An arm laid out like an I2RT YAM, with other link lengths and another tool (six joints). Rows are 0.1 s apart.
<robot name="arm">
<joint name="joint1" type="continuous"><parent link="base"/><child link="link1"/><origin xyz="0 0 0.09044"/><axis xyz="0 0 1"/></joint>
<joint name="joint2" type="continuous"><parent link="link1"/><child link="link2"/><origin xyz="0.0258 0.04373 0.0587"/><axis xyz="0 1 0"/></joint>
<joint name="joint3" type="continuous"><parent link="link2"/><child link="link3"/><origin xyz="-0.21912 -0.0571 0"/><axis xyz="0 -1 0"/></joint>
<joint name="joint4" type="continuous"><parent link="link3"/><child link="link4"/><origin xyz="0.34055 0.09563 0.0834"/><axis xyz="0 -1 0"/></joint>
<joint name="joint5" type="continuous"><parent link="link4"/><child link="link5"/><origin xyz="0.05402 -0.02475 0.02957"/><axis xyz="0 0 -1"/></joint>
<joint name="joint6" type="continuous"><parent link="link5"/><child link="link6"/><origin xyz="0.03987 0 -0.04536"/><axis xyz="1 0 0"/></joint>
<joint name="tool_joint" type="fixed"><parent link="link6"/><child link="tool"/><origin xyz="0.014 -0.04 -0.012" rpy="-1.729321 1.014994 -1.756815"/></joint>
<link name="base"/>
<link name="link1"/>
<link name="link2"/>
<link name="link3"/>
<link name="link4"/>
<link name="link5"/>
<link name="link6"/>
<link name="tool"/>
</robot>
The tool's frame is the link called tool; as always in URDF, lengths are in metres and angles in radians. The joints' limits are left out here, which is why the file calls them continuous.
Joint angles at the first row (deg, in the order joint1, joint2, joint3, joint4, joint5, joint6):
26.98, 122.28, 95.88, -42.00, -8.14, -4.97
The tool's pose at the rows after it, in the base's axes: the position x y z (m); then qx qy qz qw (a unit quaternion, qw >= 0):
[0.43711, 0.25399, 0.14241, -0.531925, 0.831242, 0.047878, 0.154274]
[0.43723, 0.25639, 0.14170, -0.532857, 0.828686, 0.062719, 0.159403]
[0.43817, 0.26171, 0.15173, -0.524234, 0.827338, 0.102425, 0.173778]
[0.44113, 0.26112, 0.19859, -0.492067, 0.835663, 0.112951, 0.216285]
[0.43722, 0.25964, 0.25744, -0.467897, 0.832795, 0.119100, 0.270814]
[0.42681, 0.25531, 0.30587, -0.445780, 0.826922, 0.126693, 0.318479]
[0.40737, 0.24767, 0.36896, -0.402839, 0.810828, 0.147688, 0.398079]
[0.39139, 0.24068, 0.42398, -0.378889, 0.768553, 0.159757, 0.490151]
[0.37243, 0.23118, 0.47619, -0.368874, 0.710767, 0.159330, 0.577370]
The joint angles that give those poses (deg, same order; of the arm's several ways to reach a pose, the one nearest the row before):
27.09, 122.28, 95.87, -41.82, -10.44, -4.97
27.11, 122.28, 95.88, -41.32, -12.19, -4.75
27.03, 121.69, 97.03, -41.36, -16.58, -2.79
26.65, 118.10, 99.81, -42.06, -17.12, 1.56
26.61, 113.23, 102.63, -42.70, -17.15, 4.91
26.61, 108.31, 103.85, -42.54, -17.12, 7.90
26.61, 101.03, 104.34, -39.31, -17.15, 13.67
26.61, 94.91, 104.33, -32.91, -17.10, 16.29
26.61, 89.34, 104.34, -26.44, -17.10, 16.27

